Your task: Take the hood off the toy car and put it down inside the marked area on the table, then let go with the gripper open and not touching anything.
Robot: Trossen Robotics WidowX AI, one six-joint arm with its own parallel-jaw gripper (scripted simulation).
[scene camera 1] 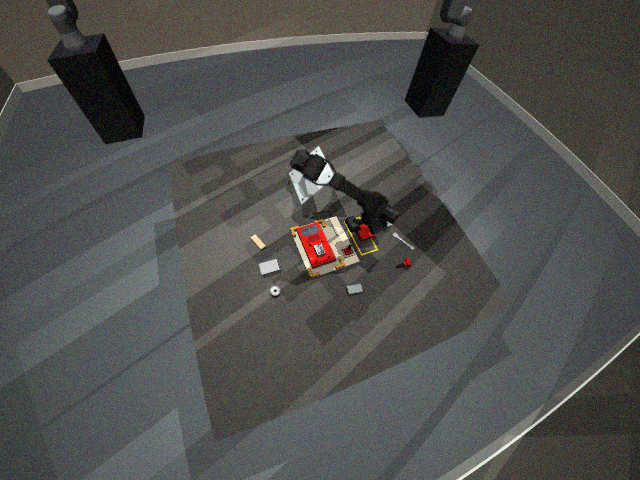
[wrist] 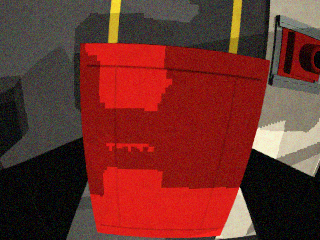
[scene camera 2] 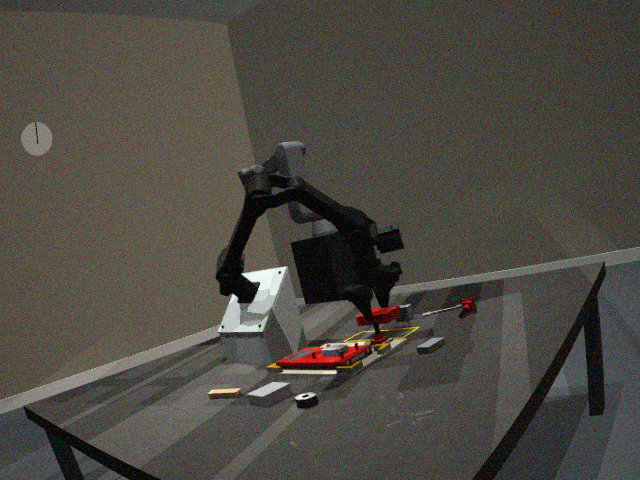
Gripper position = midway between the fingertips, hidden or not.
Note:
My gripper (scene camera 2: 378,317) holds a red hood (wrist: 167,131). Further things: a red toy car (scene camera 2: 308,358).
The red toy car is seen too in scene camera 1 (scene camera 1: 312,234). My gripper shows as well in the wrist view (wrist: 166,150).

